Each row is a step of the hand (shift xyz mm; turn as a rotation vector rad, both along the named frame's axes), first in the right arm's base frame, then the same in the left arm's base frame.
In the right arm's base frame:
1: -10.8 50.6 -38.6 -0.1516 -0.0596 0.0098
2: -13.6 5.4 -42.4 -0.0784 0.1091 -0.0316
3: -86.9 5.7 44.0 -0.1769 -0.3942 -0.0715
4: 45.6 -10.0 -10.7 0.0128 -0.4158 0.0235
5: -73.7 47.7 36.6 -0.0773 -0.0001 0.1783
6: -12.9 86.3 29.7 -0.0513 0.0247 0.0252
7: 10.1 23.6 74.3 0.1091 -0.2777 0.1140
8: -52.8 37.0 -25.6 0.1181 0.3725 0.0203
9: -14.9 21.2 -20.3 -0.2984 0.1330 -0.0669
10: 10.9 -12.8 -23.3 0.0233 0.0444 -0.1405
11: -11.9 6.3 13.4 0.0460 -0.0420 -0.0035
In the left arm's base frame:
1: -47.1 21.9 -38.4 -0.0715 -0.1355 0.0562
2: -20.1 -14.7 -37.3 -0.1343 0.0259 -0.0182
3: -61.3 -38.4 65.5 0.1170 -0.4218 0.0144
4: 38.6 17.9 -21.9 0.2858 -0.2981 0.0552
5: -80.2 -0.6 51.1 -0.0299 -0.0040 0.1920
6: -61.6 64.0 24.5 -0.0503 -0.0069 0.0361
7: 3.3 42.1 66.3 0.2802 -0.1132 0.1034
8: -67.2 -11.0 -13.2 -0.1540 0.3569 -0.0454
9: -28.0 1.8 -17.2 -0.3180 -0.1002 0.0063
10: 12.9 -8.6 -24.2 -0.0333 0.0133 -0.1448
11: -10.9 0.7 15.6 0.0610 -0.0041 -0.0123

